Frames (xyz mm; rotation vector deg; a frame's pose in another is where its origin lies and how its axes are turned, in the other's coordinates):
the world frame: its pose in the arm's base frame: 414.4 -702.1 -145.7 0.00 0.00 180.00
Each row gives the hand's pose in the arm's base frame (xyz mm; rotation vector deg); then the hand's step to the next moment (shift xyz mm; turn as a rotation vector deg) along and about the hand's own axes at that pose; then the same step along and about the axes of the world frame.
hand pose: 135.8 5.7 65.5 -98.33 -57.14 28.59
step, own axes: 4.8 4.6 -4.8 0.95 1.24 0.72
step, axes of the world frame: -8.0 -0.6 -1.8 -0.48 -1.05 -1.28
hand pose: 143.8 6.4 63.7 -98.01 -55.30 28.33
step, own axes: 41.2 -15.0 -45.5 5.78 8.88 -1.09
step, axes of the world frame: -51.8 -7.7 35.4 -7.38 -2.97 -7.08
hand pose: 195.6 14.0 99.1 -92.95 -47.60 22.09
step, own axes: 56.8 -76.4 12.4 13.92 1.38 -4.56
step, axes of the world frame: -7.9 -51.0 81.0 -13.01 -6.42 2.46
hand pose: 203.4 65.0 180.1 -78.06 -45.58 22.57
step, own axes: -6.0 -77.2 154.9 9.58 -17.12 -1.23
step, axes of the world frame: 127.7 -90.9 73.6 -4.17 -2.21 19.08
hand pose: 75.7 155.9 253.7 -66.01 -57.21 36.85
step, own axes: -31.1 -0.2 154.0 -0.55 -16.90 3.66
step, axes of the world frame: 151.5 -41.4 2.9 4.67 4.11 16.14
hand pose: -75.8 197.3 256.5 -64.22 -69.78 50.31
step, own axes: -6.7 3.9 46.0 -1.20 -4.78 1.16
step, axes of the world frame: 46.2 -2.7 -6.1 1.62 2.14 4.30
